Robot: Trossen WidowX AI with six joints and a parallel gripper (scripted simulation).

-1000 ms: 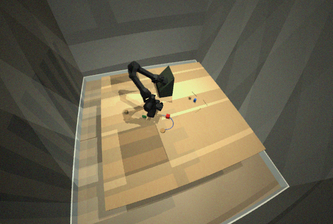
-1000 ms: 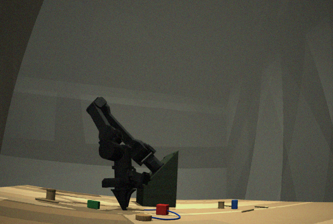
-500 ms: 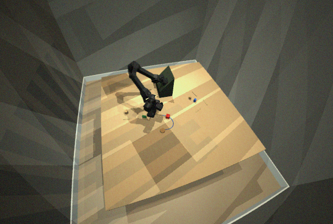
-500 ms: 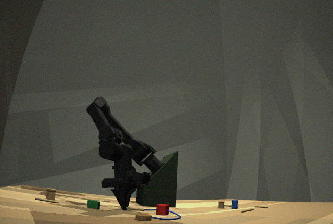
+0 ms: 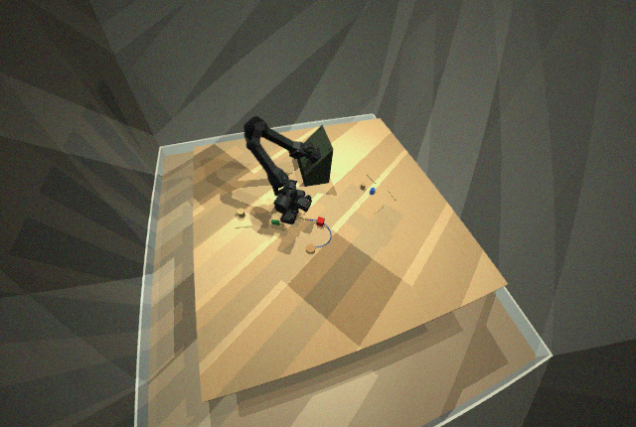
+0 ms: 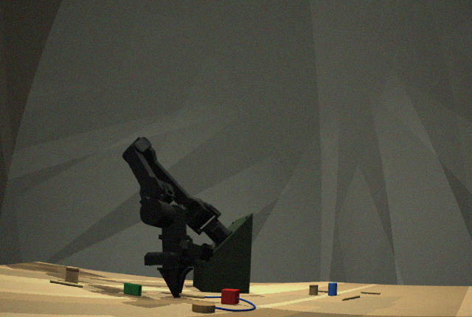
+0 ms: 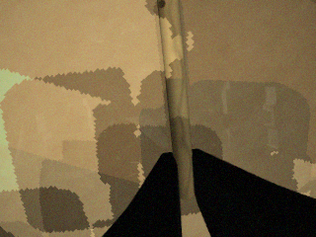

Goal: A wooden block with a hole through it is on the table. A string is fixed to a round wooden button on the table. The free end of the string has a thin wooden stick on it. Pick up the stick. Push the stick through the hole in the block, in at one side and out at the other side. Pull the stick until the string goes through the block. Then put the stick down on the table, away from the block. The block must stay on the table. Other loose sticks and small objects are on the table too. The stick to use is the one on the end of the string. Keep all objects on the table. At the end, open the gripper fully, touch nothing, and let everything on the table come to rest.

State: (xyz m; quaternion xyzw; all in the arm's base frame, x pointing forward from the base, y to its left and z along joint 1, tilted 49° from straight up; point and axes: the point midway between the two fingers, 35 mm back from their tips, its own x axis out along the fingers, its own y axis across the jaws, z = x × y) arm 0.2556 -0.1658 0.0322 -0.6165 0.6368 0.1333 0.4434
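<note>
Now: gripper tip 2 cm short of the thin stick, 4 cm to the right of it and 1 cm below it. From my gripper tip the other things lie so: green block: 3 cm ahead, 10 cm to the right, 1 cm above; then red block: 5 cm ahead, 11 cm to the left, 2 cm above; then round wooden button: 18 cm ahead, 5 cm to the left, 1 cm above.
</note>
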